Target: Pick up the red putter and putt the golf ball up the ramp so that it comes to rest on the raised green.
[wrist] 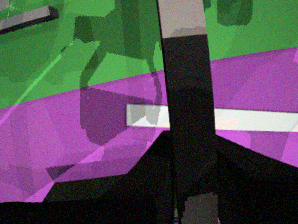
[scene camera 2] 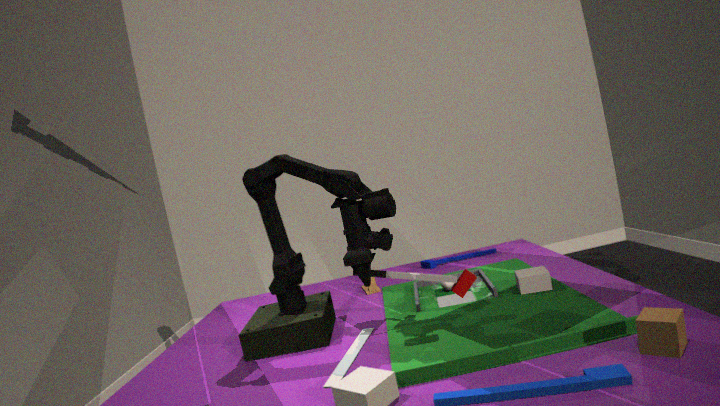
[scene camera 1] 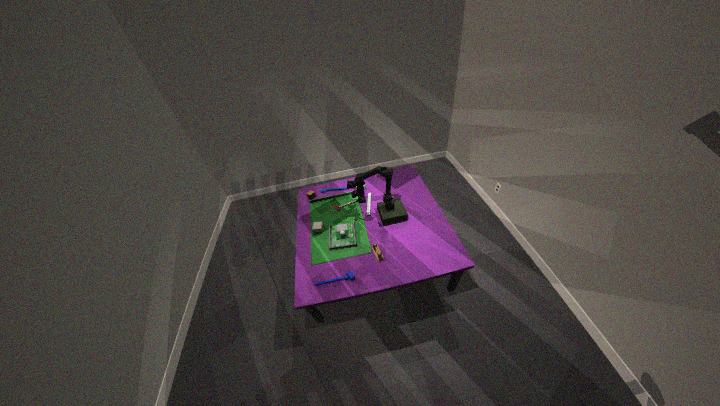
Scene:
The gripper (scene camera 2: 368, 285) holds a putter (scene camera 2: 461, 285).

